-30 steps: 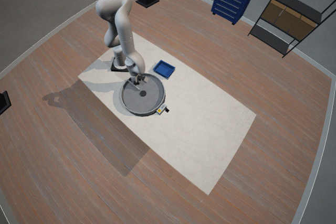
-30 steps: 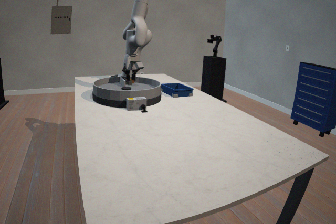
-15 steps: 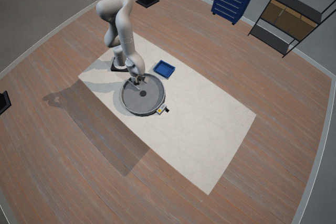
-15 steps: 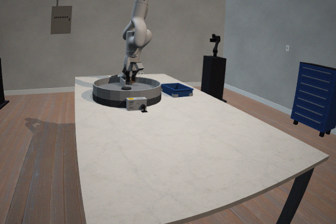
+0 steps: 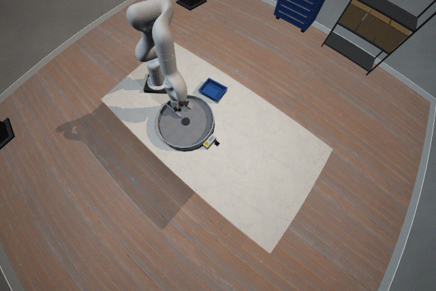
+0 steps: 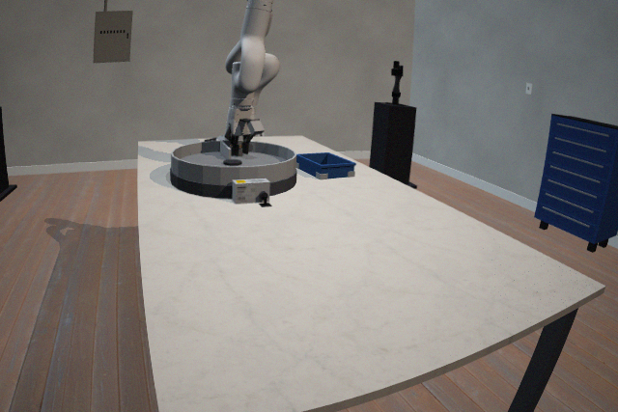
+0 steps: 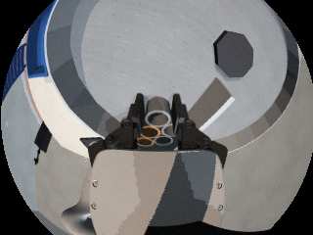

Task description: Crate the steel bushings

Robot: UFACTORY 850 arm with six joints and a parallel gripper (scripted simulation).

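Now: hand 5 cm short of the blue crate, 31 cm to the right of it and 6 cm above it. The rest, counted from my hand: round grey turning table: 11 cm ahead, 4 cm to the right, 3 cm below.
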